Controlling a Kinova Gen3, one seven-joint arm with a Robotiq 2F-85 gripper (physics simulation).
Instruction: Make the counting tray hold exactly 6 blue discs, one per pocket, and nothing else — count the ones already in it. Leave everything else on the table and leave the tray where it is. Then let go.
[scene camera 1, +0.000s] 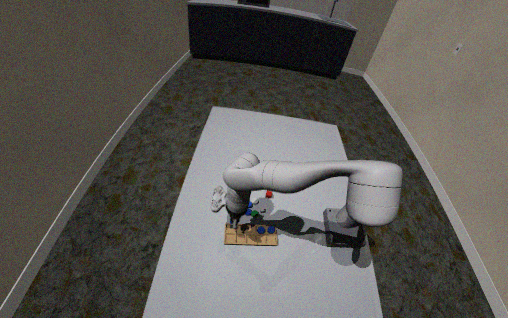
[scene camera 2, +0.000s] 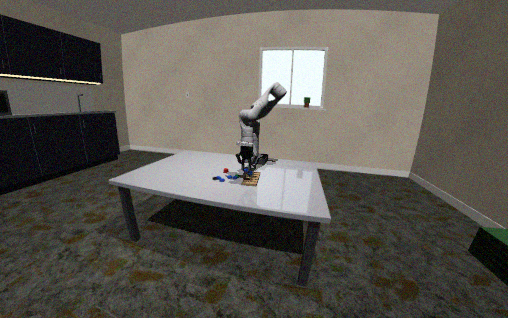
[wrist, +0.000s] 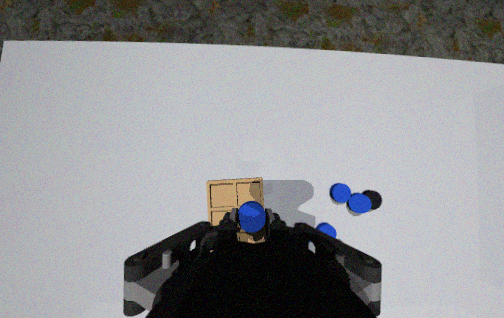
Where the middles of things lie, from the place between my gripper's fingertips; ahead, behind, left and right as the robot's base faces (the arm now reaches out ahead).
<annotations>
The wooden counting tray (scene camera 1: 246, 234) is 70 mm below my hand, 70 mm behind it and 20 mm to the left of it.
</annotations>
